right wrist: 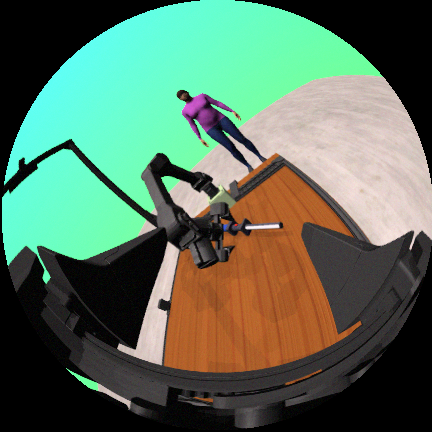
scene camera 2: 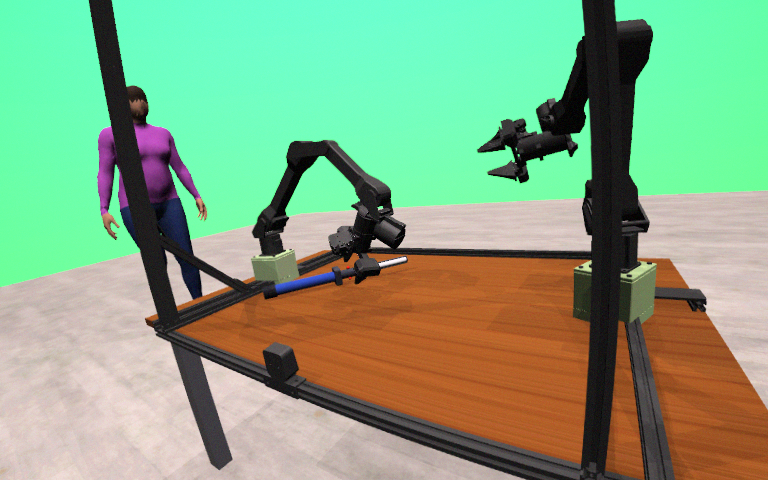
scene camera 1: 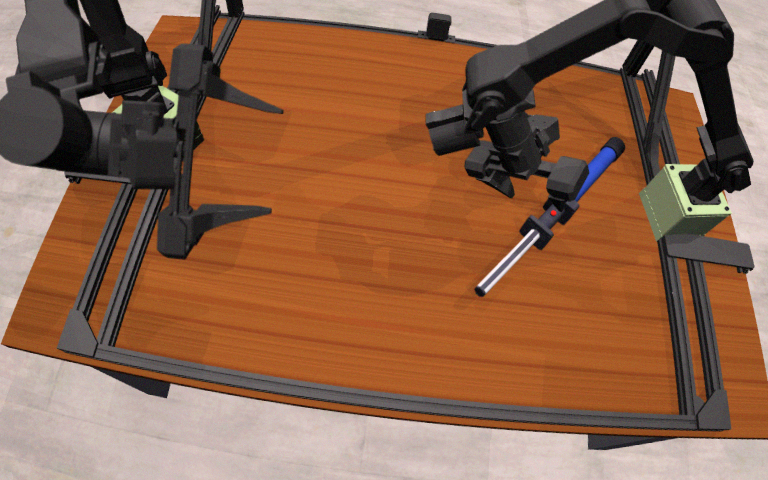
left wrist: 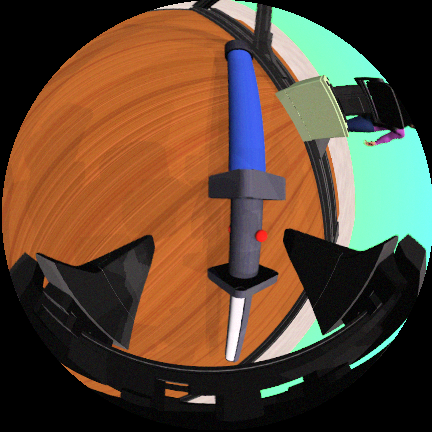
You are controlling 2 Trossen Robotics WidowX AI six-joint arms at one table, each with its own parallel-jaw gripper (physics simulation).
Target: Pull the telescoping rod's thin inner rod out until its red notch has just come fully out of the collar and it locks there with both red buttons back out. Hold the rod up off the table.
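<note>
The telescoping rod lies on the table, its blue handle [scene camera 1: 601, 164] [scene camera 2: 305, 282] [left wrist: 246, 110] toward the arm base at picture right in scene camera 1. Its dark grey collar [left wrist: 245, 212] has two flanges and a red button [scene camera 1: 553, 212] [left wrist: 261, 236] standing out; a sliver of the other button [left wrist: 229, 229] shows. The white-and-grey inner rod [scene camera 1: 506, 263] [scene camera 2: 393, 262] [left wrist: 235, 327] [right wrist: 264, 226] sticks out; no red notch shows on it. My left gripper [scene camera 1: 532, 204] [left wrist: 219, 239] is open, a finger on each side of the collar, not closed on it. My right gripper [scene camera 1: 276, 161] [scene camera 2: 484, 161] is open and empty, high above the table.
Dark metal rails [scene camera 1: 396, 393] frame the wooden table [scene camera 1: 339, 316]. A pale green arm base [scene camera 1: 659, 206] [left wrist: 317, 110] stands near the handle end. A small black box [scene camera 1: 438, 26] [scene camera 2: 279, 361] sits on one long rail. Dark uprights [scene camera 2: 599, 226] rise at the frame. A person [scene camera 2: 154, 164] stands beyond the table.
</note>
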